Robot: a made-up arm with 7 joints. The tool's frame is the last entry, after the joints. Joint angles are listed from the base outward.
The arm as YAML. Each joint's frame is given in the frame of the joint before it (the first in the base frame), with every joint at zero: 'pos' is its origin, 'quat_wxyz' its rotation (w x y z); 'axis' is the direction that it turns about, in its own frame. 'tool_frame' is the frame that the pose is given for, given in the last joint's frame.
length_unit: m
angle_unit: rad
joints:
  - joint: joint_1
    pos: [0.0, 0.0, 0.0]
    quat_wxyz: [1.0, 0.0, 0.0, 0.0]
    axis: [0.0, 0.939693, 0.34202]
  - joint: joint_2
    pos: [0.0, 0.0, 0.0]
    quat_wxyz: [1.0, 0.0, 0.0, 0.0]
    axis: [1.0, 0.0, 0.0]
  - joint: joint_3
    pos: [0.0, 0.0, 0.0]
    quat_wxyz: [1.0, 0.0, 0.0, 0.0]
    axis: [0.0, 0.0, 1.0]
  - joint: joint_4
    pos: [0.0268, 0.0, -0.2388]
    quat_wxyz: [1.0, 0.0, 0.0, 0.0]
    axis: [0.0, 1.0, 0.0]
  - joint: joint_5
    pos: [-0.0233, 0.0, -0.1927]
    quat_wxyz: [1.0, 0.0, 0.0, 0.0]
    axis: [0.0, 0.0, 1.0]
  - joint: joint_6
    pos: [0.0, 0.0, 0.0]
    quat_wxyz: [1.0, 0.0, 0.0, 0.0]
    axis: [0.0, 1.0, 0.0]
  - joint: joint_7
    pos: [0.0, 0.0, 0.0]
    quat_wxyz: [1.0, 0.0, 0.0, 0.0]
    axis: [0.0, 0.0, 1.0]
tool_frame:
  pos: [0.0, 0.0, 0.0]
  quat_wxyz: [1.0, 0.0, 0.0, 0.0]
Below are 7 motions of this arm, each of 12 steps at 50 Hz.
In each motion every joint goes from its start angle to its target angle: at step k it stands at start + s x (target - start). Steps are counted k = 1, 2, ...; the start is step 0. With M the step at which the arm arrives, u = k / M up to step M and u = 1 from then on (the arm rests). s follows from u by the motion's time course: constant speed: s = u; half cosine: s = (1 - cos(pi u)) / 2; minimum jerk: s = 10 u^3 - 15 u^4 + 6 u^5.
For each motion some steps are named. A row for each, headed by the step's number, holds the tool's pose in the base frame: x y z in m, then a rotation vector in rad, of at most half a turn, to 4 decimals.
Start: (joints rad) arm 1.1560 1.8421 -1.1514 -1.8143 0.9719 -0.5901 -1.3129
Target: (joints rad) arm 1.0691 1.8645 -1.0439 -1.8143 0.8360 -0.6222 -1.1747
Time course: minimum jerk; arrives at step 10
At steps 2, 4, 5, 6, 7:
2: -0.1600 0.2454 -0.0923 -0.2616 -0.0955 -1.5511
4: -0.1504 0.2491 -0.0983 -0.2396 -0.1433 -1.5698
5: -0.1434 0.2517 -0.1023 -0.2249 -0.1768 -1.5830
6: -0.1362 0.2541 -0.1061 -0.2109 -0.2101 -1.5962
7: -0.1300 0.2560 -0.1091 -0.1997 -0.2380 -1.6076

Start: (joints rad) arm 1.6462 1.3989 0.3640 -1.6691 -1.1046 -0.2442 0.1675
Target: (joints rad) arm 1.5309 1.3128 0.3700 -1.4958 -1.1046 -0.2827 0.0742
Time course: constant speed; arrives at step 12
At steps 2, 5, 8, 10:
2: -0.0706 0.3080 -0.1034 0.3208 0.1721 -2.0349
5: -0.0745 0.3138 -0.1023 0.3488 0.2011 -2.0238
8: -0.0788 0.3193 -0.1014 0.3746 0.2292 -2.0109
10: -0.0819 0.3227 -0.1010 0.3906 0.2473 -2.0014

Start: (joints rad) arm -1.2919 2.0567 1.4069 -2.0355 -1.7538 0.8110 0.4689
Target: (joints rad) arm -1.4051 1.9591 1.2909 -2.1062 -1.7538 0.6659 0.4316
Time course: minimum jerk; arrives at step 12
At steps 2, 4, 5, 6, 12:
2: -0.2095 0.1025 0.1389 -1.0761 0.2477 -1.6739
4: -0.2062 0.1047 0.1382 -1.1080 0.2421 -1.6700
5: -0.2035 0.1063 0.1378 -1.1327 0.2381 -1.6666
6: -0.2005 0.1080 0.1373 -1.1601 0.2340 -1.6624
12: -0.1905 0.1130 0.1360 -1.2466 0.2236 -1.6461

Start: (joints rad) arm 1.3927 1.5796 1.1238 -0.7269 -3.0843 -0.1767 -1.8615
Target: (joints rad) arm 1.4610 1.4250 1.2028 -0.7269 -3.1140 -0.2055 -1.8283
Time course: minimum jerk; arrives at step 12
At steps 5, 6, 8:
5: -0.0279 0.4117 0.0849 1.4497 -1.0099 0.6955
6: -0.0379 0.4109 0.0851 1.4655 -1.0015 0.7216
8: -0.0568 0.4086 0.0859 1.4967 -0.9855 0.7704

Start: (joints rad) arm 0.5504 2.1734 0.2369 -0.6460 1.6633 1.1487 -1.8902
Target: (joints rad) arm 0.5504 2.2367 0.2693 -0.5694 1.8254 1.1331 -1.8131
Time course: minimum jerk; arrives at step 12
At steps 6, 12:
6: 0.1723 0.3407 0.1909 0.8291 0.3015 -1.0136
12: 0.1733 0.3341 0.2044 0.8664 0.1916 -0.9594

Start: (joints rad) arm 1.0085 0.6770 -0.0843 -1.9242 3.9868 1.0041 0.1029
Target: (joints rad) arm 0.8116 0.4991 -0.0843 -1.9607 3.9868 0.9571 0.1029
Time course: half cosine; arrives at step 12
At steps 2, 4, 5, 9, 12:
2: -0.0421 0.1372 -0.2516 2.2565 -0.0347 -1.6237
4: -0.0321 0.1315 -0.2549 2.2700 -0.0532 -1.5656
5: -0.0254 0.1276 -0.2568 2.2780 -0.0661 -1.5274
9: 0.0021 0.1116 -0.2623 2.3030 -0.1230 -1.3754
12: 0.0106 0.1066 -0.2632 2.3084 -0.1418 -1.3298

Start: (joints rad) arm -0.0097 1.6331 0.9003 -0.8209 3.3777 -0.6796 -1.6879
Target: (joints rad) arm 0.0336 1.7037 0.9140 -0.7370 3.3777 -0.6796 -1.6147
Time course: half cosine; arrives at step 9
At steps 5, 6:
5: 0.0891 0.3797 0.1527 0.4128 -1.9649 1.6983
6: 0.0877 0.3799 0.1552 0.4159 -1.9707 1.7095

